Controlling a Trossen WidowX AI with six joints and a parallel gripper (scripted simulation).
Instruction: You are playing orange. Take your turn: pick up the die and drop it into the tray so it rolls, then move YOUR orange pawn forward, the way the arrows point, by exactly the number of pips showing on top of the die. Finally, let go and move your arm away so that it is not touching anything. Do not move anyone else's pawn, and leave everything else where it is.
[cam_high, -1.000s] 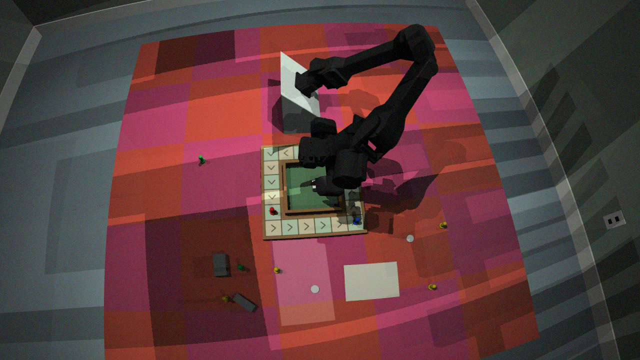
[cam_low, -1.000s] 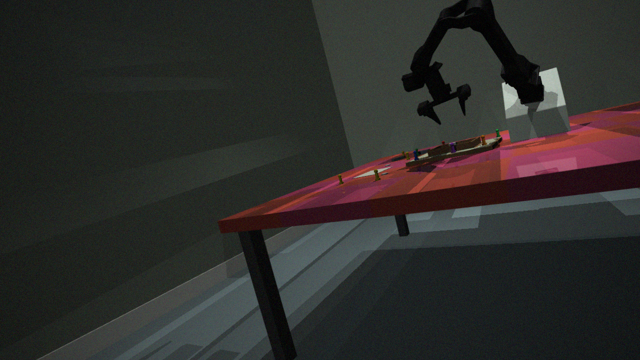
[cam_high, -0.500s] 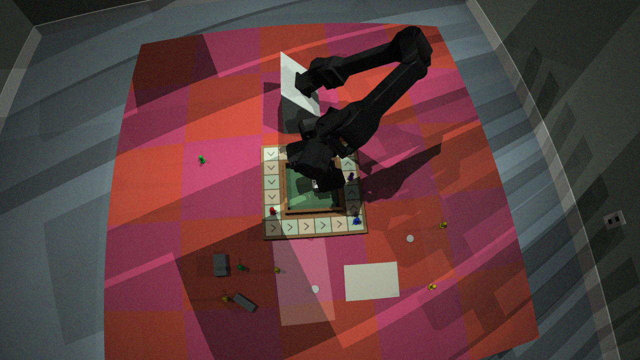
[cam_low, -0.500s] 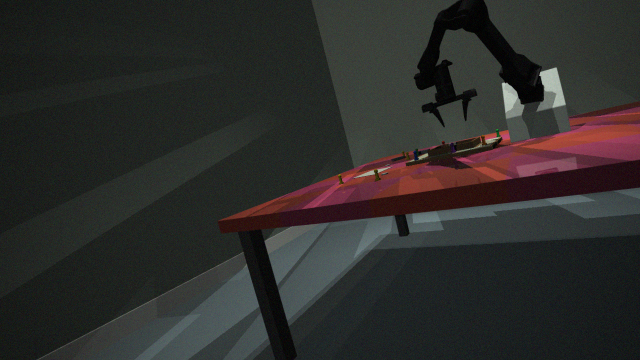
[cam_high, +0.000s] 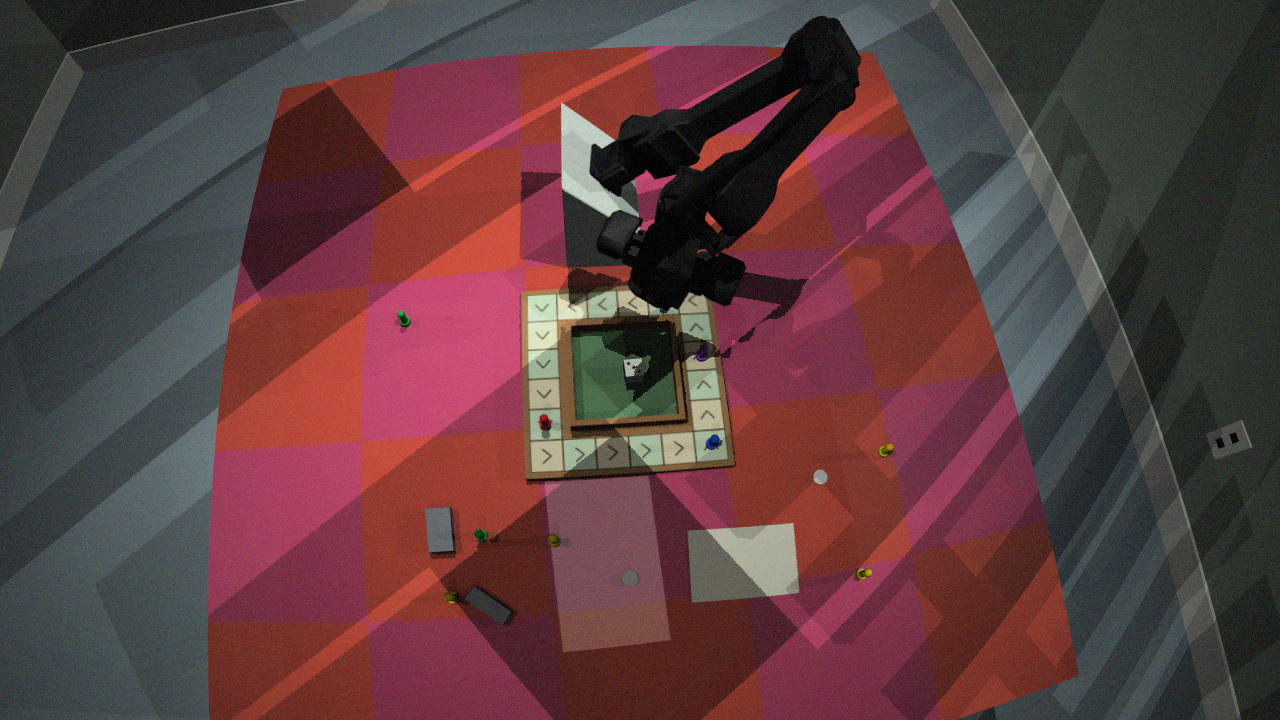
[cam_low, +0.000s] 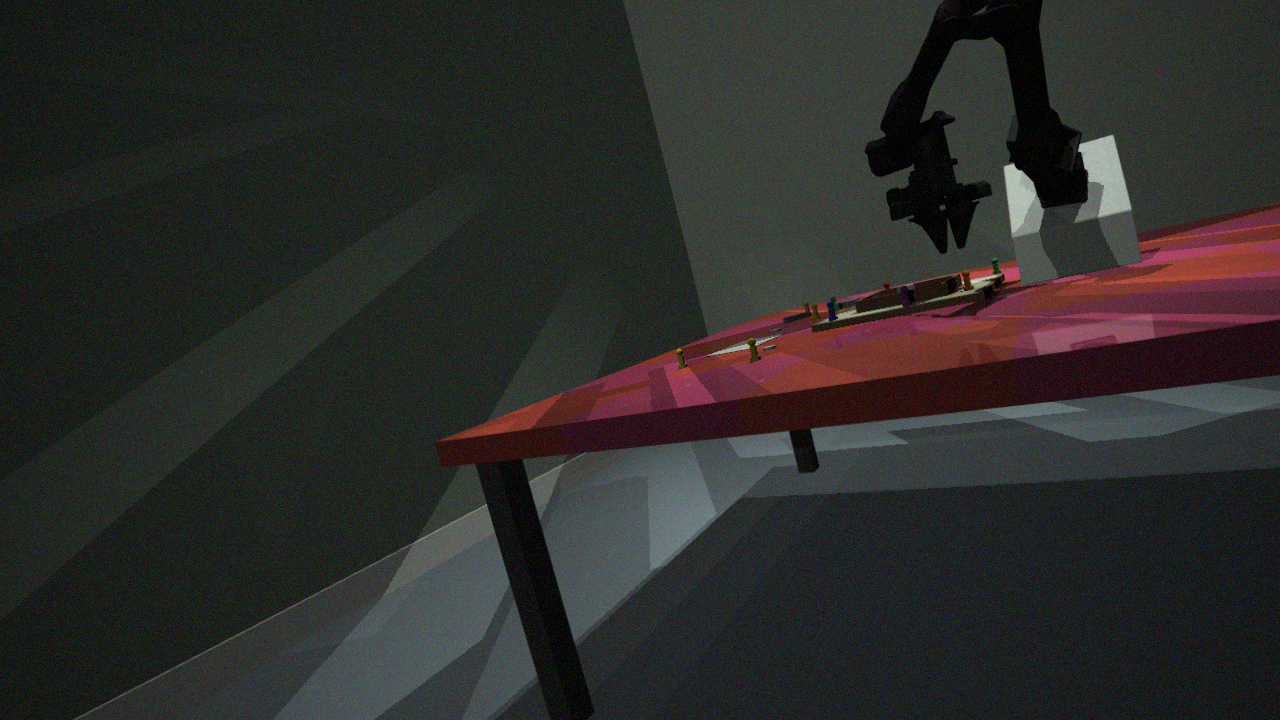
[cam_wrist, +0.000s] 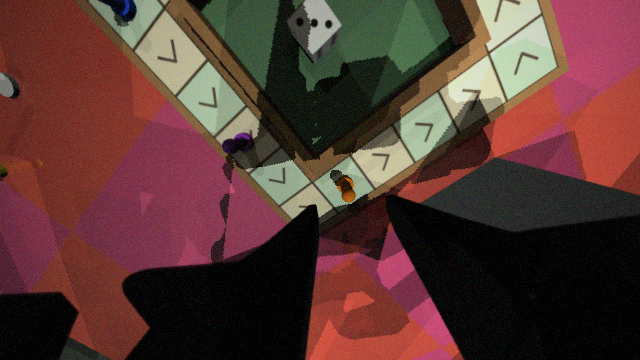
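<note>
The orange pawn lies 50 mm below my gripper tip and 10 mm behind it. Also, from my gripper tip: purple pawn (70 mm ahead, 60 mm to the left, 50 mm below); green tray (100 mm ahead, 80 mm below, 50 mm to the right); grey-white die (100 mm ahead, 60 mm below, 40 mm to the right).
</note>
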